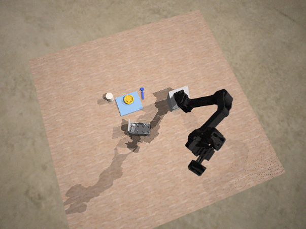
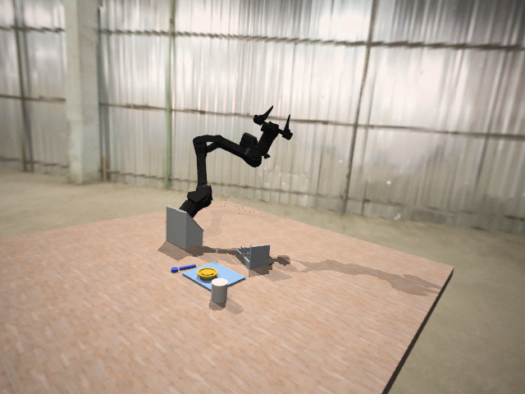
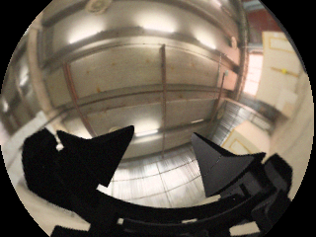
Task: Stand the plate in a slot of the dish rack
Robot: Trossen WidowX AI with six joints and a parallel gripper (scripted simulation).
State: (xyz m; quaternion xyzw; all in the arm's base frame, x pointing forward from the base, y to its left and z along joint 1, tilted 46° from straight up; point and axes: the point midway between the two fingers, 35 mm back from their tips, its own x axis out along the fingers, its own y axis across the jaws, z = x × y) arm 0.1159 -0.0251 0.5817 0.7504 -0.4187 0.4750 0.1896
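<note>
Now: gripper tip 140 mm short of the yellow plate, 550 mm to the left of it and 540 mm above it. From my gripper tip the other things lie so: grey dish rack: 150 mm ahead, 350 mm to the right, 530 mm below; then blue spoon: 40 mm ahead, 570 mm to the right, 550 mm below; then light blue mat: 150 mm ahead, 530 mm to the right, 550 mm below.
</note>
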